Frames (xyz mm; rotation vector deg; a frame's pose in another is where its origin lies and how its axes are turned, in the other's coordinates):
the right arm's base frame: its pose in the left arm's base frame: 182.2 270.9 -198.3 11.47 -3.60 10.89
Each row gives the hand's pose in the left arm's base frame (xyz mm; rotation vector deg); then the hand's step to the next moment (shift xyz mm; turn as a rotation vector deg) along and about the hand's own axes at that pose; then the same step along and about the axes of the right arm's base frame.
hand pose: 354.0 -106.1 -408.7 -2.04 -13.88 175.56
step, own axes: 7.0 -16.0 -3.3 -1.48 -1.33 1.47
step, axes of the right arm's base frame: -2.8 17.1 -4.0 1.81 0.97 1.39
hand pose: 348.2 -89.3 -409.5 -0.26 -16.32 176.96
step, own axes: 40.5 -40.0 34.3 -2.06 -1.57 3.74
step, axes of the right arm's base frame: -28.7 48.8 34.8 2.52 1.10 3.63
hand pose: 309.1 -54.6 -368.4 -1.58 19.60 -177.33
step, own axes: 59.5 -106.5 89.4 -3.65 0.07 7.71
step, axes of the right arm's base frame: -35.1 112.5 94.7 4.04 -0.89 7.46
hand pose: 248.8 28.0 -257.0 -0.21 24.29 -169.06
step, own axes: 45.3 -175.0 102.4 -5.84 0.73 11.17
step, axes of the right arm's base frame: -33.0 166.5 119.7 6.38 -1.93 10.72
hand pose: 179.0 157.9 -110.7 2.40 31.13 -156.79
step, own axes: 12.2 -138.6 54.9 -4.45 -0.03 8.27
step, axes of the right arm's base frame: -30.4 121.9 81.2 4.76 -0.86 8.05
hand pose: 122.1 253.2 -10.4 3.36 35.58 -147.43
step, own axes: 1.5 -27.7 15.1 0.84 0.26 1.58
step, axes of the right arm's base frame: -8.4 21.0 22.0 -0.63 -0.90 1.43
